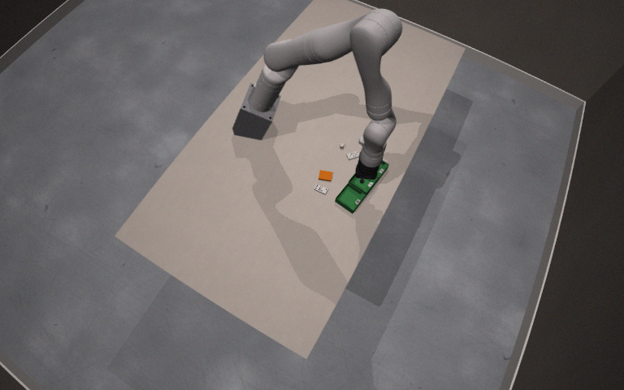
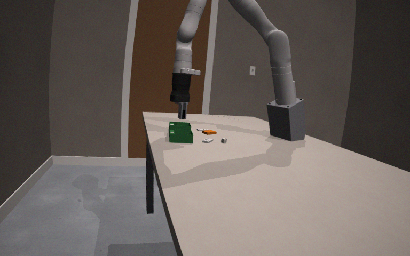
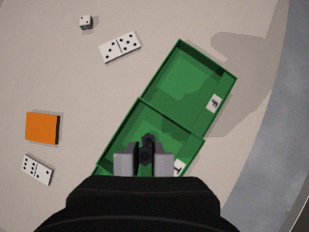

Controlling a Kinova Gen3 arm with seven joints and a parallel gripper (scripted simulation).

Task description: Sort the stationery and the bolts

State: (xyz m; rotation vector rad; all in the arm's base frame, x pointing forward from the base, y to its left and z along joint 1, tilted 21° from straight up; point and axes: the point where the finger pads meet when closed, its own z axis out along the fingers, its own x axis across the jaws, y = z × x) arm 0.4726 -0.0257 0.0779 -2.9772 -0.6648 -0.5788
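Right now my hand is 10 mm short of the green three-compartment bin and 60 mm above it. From my hand the other things lie so: orange flat block 140 mm behind, 50 mm to the right, 80 mm below; then die 150 mm behind, 110 mm to the left, 80 mm below.
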